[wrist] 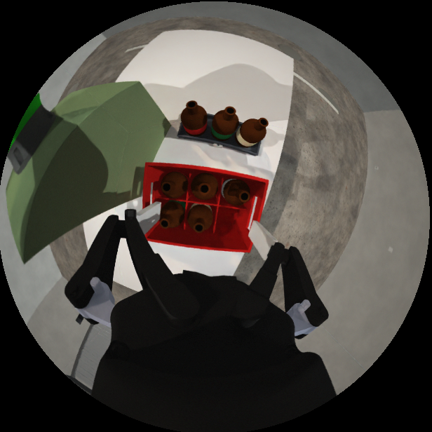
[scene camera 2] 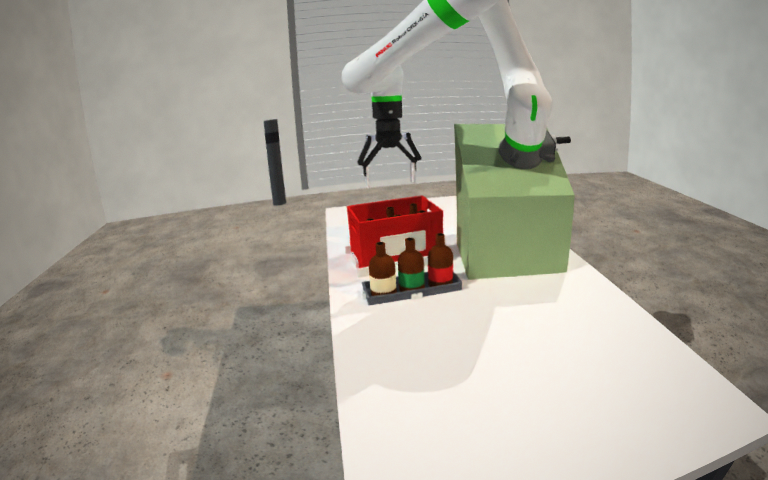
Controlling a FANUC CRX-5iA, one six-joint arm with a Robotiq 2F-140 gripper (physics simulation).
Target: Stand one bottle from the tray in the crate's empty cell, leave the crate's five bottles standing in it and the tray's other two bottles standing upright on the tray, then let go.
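Frame: origin at the arm's base, x ahead, y left, z up, level; centimetres.
Where they show: gripper, fingertip midpoint: (scene camera 2: pixel 390 183); arm's base at its link origin: (scene camera 2: pixel 520 153).
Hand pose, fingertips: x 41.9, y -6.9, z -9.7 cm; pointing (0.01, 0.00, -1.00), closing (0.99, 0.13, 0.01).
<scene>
Things, the pixels of their top centre, and the offset from my fingertips. "spot": a spot on its surface instead. Level surfaces: height alone.
- red crate at its top centre: (scene camera 2: pixel 393 208) dz -8.5, dx -0.5, dy -1.4 cm
- dark tray at a spot on its surface: (scene camera 2: pixel 389 295) spot: dz -23.8, dx +4.5, dy +28.8 cm
- green label at a spot on its surface: (scene camera 2: pixel 411 266) spot: dz -16.6, dx -2.2, dy +26.6 cm
- red label at a spot on its surface: (scene camera 2: pixel 440 261) spot: dz -16.7, dx -10.6, dy +25.1 cm
- white table at its surface level: dz -26.1 cm
A red crate (scene camera 2: pixel 368 243) (wrist: pixel 210 170) stands on the table with several brown bottles upright in its cells. Its empty cell (wrist: pixel 232 223) is at the lower right in the wrist view. A dark tray (scene camera 2: pixel 389 295) (wrist: pixel 239 146) beside the crate holds three upright brown bottles: one with a cream label (scene camera 2: pixel 382 274) (wrist: pixel 252 132), one with a green label (scene camera 2: pixel 411 266) (wrist: pixel 225 123) in the middle, and one with a red label (scene camera 2: pixel 440 261) (wrist: pixel 194 119). My gripper (scene camera 2: pixel 390 180) (wrist: pixel 206 219) is open and empty, pointing down above the crate.
A green block (scene camera 2: pixel 515 234) (wrist: pixel 125 120) carries the robot's base and stands close beside the crate and tray. The white table (scene camera 2: pixel 538 362) (wrist: pixel 215 52) has a side edge near the crate, on the side away from the block. A dark post (scene camera 2: pixel 274 164) stands beyond the table.
</scene>
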